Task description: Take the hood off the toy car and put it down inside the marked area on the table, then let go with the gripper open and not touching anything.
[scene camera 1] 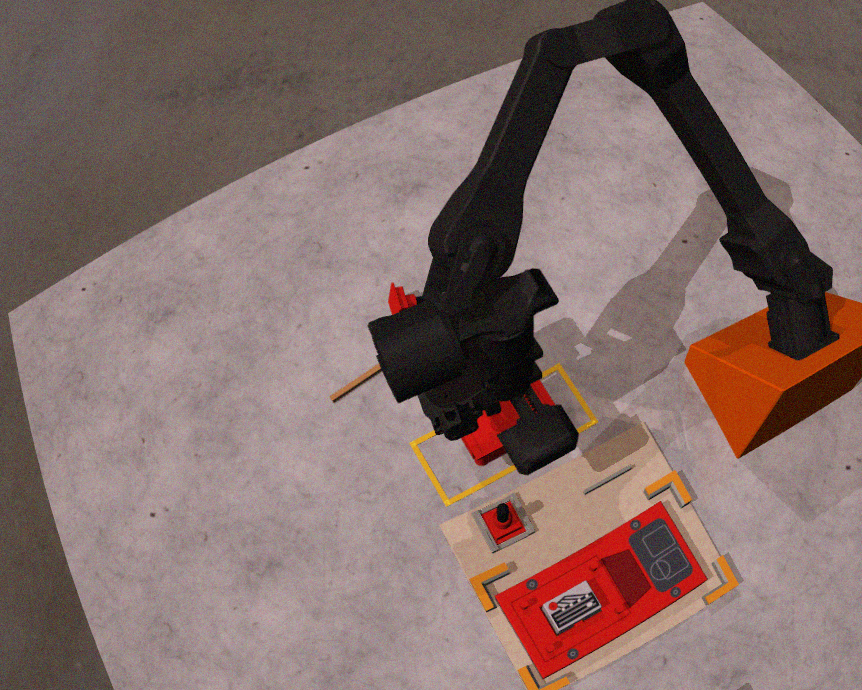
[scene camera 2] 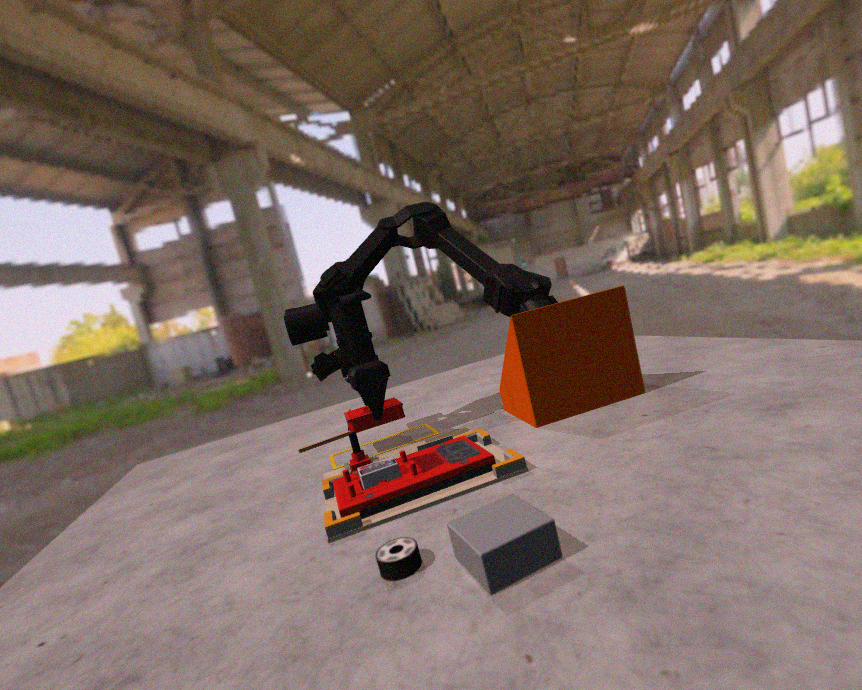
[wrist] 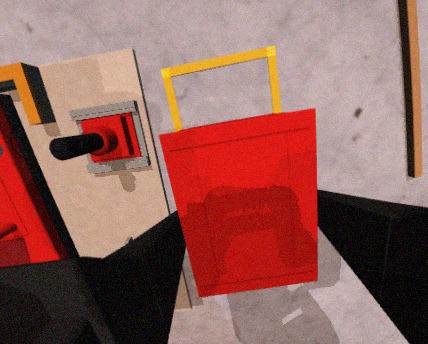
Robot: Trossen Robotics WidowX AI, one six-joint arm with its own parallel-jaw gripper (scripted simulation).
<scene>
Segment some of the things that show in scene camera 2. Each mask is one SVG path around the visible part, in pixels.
The gripper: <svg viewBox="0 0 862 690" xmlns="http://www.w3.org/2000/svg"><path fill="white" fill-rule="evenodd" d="M337 334L336 341L339 348L328 355L322 352L315 356L314 363L310 365L313 373L316 374L319 381L322 381L328 375L341 368L342 376L345 378L348 375L345 381L350 383L351 387L359 392L365 406L369 406L376 421L381 420L390 372L388 365L379 361L378 355L375 355L371 340L373 338L372 333L369 332L367 326Z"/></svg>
A red hood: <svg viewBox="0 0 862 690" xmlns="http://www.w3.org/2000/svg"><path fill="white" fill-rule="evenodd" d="M403 403L395 397L384 400L382 419L378 421L374 419L369 406L345 412L344 415L350 432L358 433L404 418Z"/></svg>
A red toy car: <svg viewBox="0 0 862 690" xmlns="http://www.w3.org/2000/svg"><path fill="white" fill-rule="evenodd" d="M494 455L466 436L461 436L406 455L405 450L400 451L400 458L395 460L399 464L402 477L388 482L386 480L380 481L379 485L365 490L362 488L358 472L349 474L348 470L342 471L344 477L333 480L340 516L343 518L359 512L361 519L491 472L493 471L492 465L496 464Z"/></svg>
</scene>
